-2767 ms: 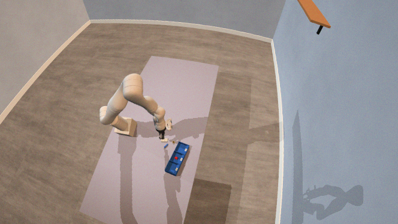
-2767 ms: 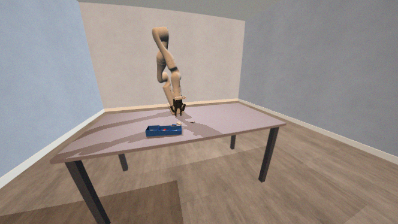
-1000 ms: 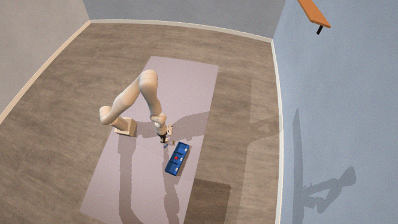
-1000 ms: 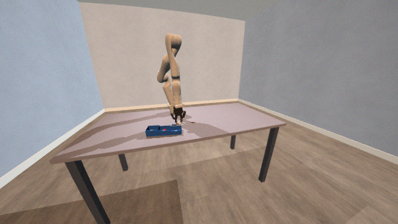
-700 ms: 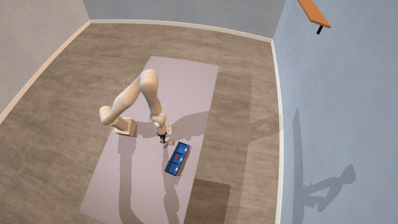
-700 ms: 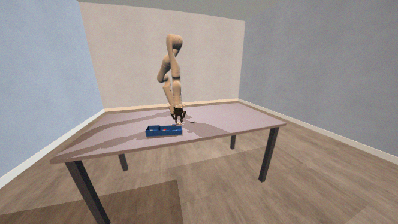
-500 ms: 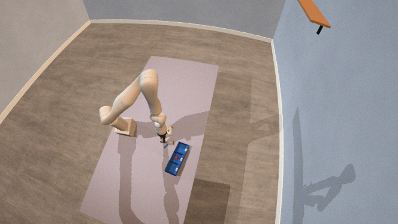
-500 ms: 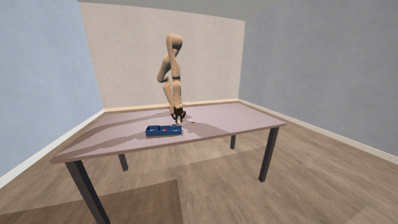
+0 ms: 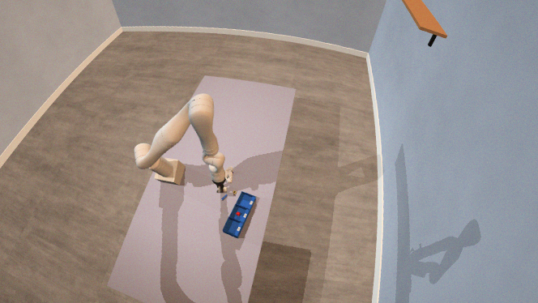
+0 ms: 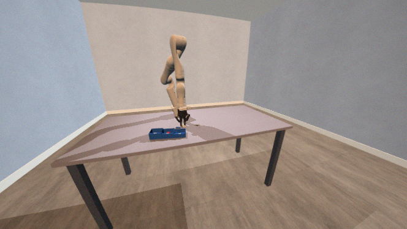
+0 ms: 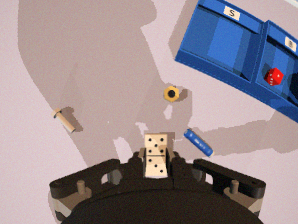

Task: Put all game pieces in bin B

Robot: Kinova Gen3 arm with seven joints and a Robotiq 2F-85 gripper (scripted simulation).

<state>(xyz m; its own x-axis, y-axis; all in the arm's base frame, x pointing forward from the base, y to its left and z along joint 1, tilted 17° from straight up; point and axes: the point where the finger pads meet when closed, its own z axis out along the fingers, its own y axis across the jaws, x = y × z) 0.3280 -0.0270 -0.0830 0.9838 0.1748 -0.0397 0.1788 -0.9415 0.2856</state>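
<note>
Now: the white domino 20 mm below my hand. Also, from my hand: blue stick: 20 mm ahead, 50 mm to the right, 20 mm below; peg: 20 mm ahead, 130 mm to the left, 20 mm below; brass ring: 70 mm ahead, 20 mm below.
</note>
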